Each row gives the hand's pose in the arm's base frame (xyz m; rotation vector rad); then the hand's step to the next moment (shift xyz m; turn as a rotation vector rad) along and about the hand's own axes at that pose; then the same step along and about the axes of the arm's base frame.
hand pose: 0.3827 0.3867 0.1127 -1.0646 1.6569 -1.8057
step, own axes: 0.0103 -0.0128 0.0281 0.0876 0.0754 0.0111
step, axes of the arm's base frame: 0.0182 -0.0231 0.0140 -0.0552 -0.0869 -0.0536
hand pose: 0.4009 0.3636 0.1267 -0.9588 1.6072 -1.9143
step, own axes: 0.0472 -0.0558 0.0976 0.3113 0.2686 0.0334
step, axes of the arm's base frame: 0.0477 -0.0862 0.0718 -0.2009 -0.3051 -0.1917
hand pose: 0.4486 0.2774 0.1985 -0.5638 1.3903 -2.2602
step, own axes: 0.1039 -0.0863 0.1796 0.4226 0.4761 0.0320
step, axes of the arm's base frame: -0.0006 -0.1528 0.1647 -0.2640 -0.4499 -0.3663
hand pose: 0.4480 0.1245 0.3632 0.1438 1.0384 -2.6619
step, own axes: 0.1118 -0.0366 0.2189 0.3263 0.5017 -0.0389
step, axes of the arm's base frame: -0.1157 -0.1471 0.1635 -0.1650 -0.3986 -0.4166
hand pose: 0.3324 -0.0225 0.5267 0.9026 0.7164 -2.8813
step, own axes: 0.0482 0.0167 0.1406 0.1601 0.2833 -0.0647
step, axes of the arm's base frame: -0.1118 -0.0720 0.0684 -0.0504 -0.2087 -0.2530
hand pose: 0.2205 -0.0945 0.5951 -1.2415 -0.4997 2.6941
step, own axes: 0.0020 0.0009 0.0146 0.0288 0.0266 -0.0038
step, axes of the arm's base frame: -0.0124 -0.0039 0.0071 -0.0154 -0.0166 -0.0322
